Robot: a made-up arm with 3 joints. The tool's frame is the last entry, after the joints. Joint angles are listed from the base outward. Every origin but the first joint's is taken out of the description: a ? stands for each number. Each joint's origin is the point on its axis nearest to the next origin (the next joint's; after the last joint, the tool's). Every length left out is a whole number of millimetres.
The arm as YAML. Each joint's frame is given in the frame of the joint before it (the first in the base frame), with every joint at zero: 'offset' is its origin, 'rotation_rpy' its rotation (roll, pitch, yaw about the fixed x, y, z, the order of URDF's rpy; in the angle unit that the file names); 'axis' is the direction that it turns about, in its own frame. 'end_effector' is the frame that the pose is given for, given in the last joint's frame.
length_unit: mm
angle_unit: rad
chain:
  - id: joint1
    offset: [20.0, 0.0, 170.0]
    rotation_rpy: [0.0, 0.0, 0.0]
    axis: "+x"
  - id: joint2
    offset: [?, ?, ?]
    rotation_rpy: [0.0, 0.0, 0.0]
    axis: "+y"
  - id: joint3
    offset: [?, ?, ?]
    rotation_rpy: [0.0, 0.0, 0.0]
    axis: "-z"
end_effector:
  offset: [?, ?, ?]
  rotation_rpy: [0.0, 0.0, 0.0]
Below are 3 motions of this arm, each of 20 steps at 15 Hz.
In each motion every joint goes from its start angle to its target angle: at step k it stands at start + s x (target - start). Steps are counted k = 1, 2, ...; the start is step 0. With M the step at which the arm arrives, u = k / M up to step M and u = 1 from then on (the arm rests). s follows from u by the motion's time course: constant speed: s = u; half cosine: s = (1 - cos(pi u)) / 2; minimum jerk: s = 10 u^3 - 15 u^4 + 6 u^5.
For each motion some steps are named. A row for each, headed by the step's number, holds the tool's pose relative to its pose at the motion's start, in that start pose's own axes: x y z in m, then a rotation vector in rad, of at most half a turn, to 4 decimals.
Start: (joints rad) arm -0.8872 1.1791 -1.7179
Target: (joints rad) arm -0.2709 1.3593 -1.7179
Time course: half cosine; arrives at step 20
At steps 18, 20:
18: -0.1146 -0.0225 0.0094 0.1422 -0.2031 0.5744
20: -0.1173 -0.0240 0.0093 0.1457 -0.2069 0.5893

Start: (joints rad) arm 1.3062 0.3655 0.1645
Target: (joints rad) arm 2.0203 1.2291 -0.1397
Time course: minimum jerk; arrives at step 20
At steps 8, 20:
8: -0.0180 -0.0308 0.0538 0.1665 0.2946 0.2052
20: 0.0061 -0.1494 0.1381 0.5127 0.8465 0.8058

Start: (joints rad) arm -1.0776 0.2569 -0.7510
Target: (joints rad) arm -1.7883 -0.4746 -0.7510
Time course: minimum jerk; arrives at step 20
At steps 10, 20:
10: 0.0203 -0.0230 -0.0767 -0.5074 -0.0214 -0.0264
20: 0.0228 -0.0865 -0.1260 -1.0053 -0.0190 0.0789

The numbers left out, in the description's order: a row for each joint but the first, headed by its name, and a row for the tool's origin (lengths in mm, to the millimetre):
joint2: 0.0 30.0 60.0
joint3: -80.0 0.0 -40.0
tool: -40.0 80.0 0.0

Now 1 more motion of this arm.
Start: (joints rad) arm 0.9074 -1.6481 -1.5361
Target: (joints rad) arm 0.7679 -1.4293 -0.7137
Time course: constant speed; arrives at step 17
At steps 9, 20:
9: 0.0290 0.0146 0.0200 0.1131 0.0277 -0.3610
20: 0.0555 0.0159 0.0369 0.1988 0.1001 -0.6794

